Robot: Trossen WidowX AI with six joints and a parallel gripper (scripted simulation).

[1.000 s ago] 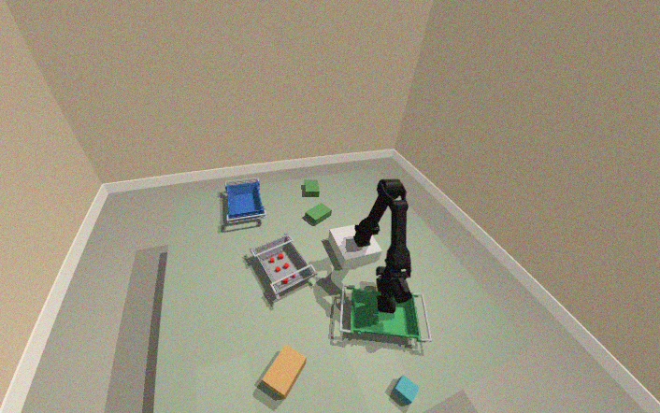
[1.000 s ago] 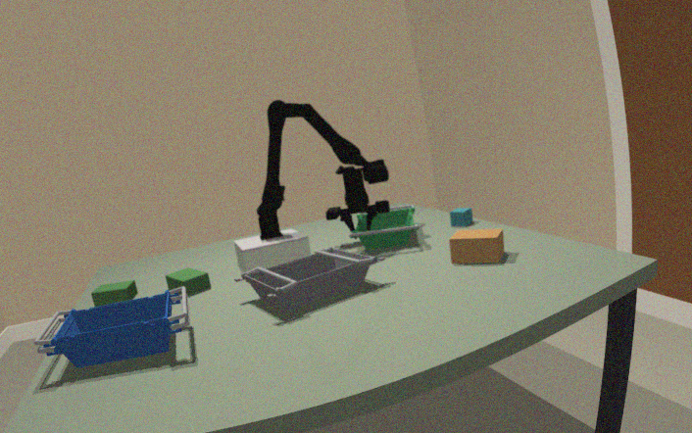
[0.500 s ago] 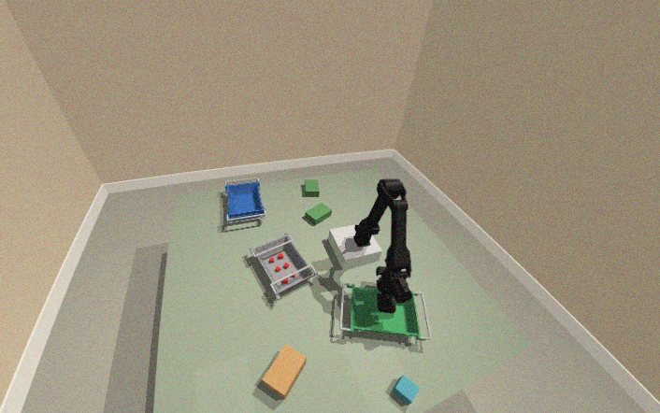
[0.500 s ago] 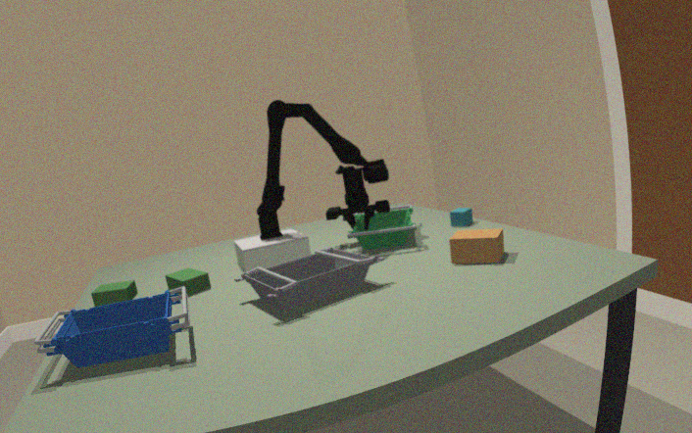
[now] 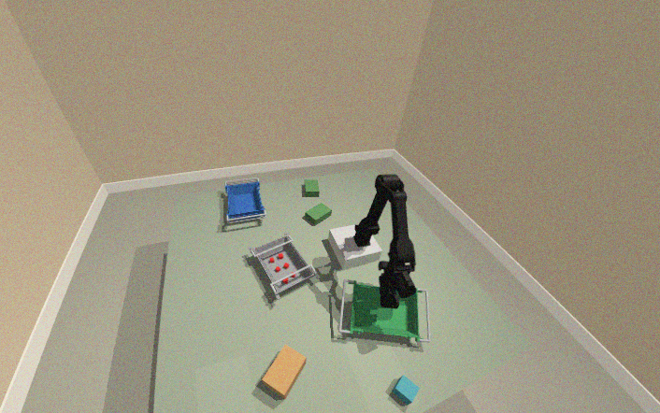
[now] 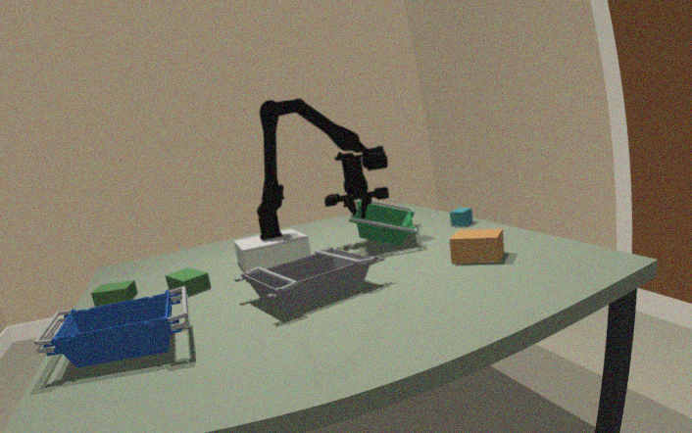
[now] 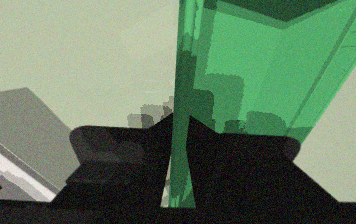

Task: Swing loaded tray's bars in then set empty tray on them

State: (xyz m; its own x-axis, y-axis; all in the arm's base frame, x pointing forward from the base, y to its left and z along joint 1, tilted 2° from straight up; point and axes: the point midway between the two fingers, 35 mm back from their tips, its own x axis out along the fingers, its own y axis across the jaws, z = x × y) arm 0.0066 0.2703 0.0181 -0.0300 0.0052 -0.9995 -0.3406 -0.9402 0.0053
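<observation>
My gripper tip is now 2 cm short of the green tray, 6 cm to the right of it and 1 cm below it. The rest, counted from my gripper tip: orange block (40 cm ahead, 18 cm to the left, 2 cm below); then cyan block (5 cm ahead, 32 cm to the left, 3 cm below); then red block (40 cm ahead, 28 cm to the right, 4 cm below).
</observation>
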